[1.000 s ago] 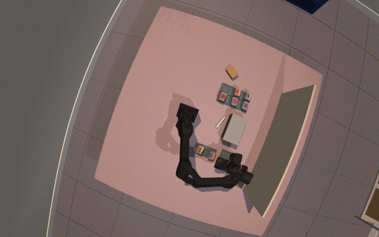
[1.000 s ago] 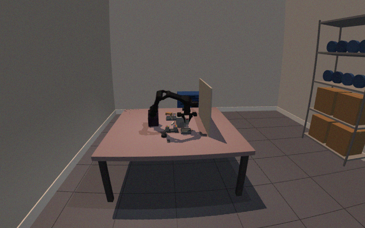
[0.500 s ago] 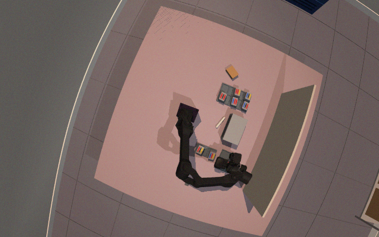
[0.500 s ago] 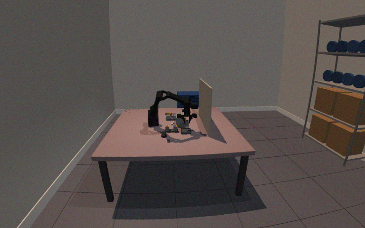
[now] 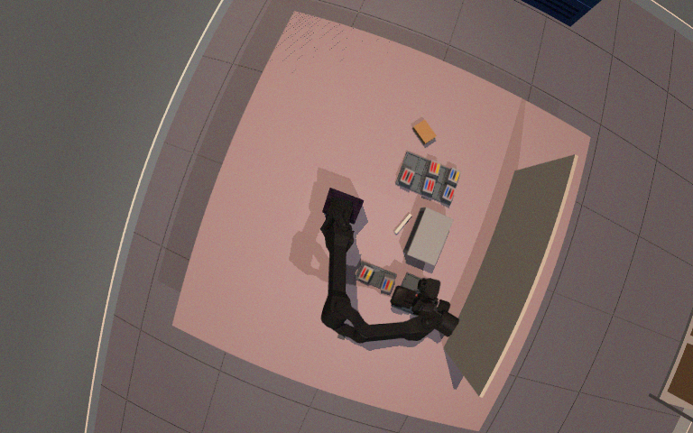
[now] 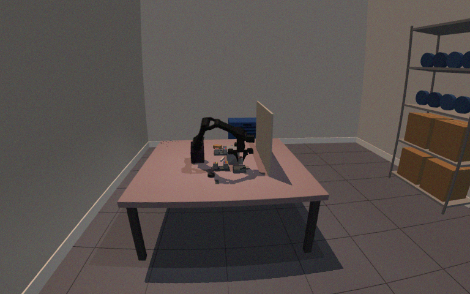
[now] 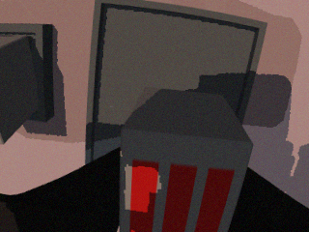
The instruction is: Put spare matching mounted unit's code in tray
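Right now my gripper tip is 6 cm above the grey tray and 1 cm past it. From my gripper tip the other things lie so: tall upright board (23 cm ahead, 17 cm to the left, 16 cm above).
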